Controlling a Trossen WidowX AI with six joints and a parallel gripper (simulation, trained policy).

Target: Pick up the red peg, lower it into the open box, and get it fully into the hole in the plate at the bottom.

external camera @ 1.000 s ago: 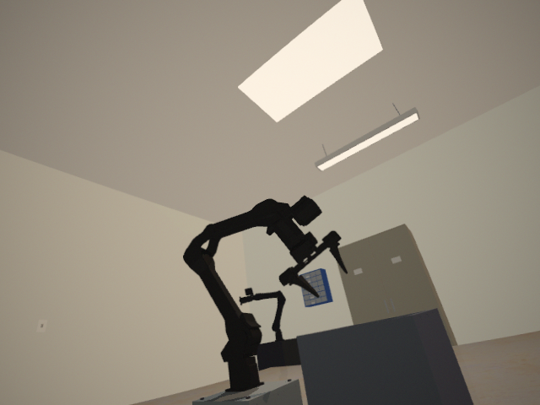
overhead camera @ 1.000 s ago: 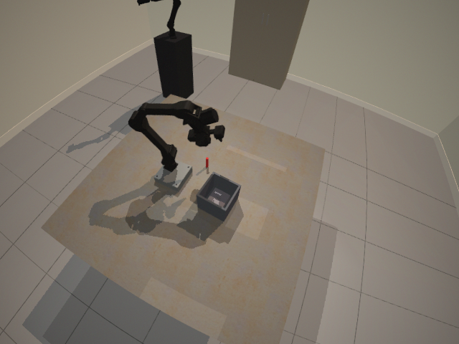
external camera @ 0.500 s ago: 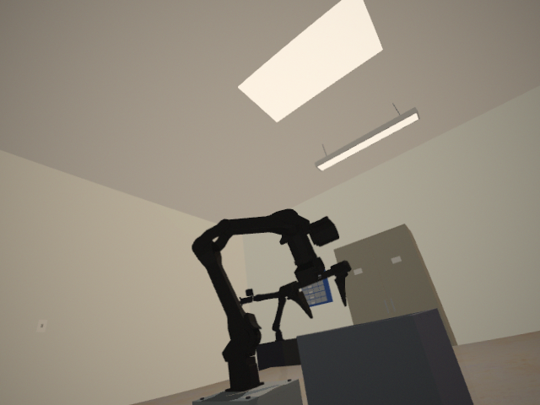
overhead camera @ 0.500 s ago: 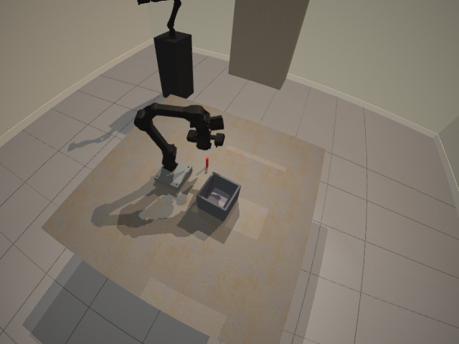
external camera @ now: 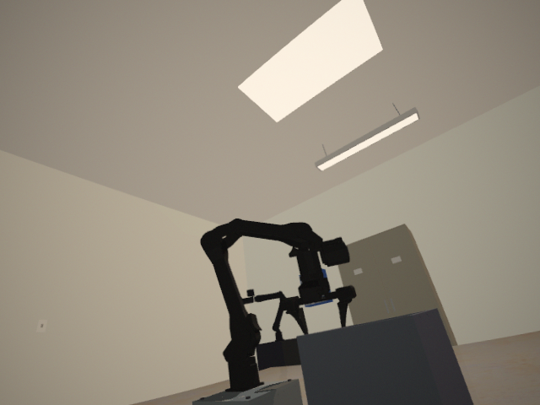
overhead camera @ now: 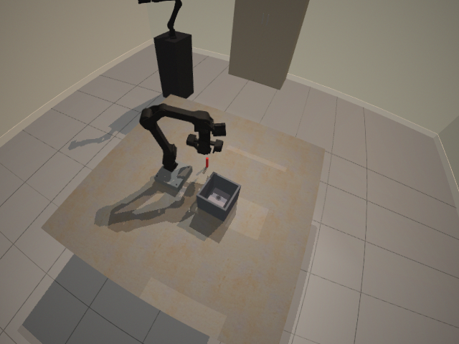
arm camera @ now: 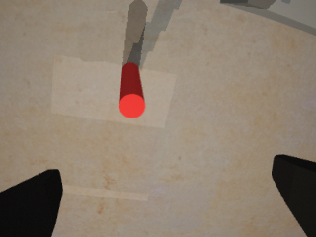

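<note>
Now: the red peg 20 mm ahead of my gripper tip, 10 mm to the right of it and 90 mm below it. Also, from my gripper tip: pale plate (190 mm ahead, 180 mm to the right, 80 mm below).
</note>
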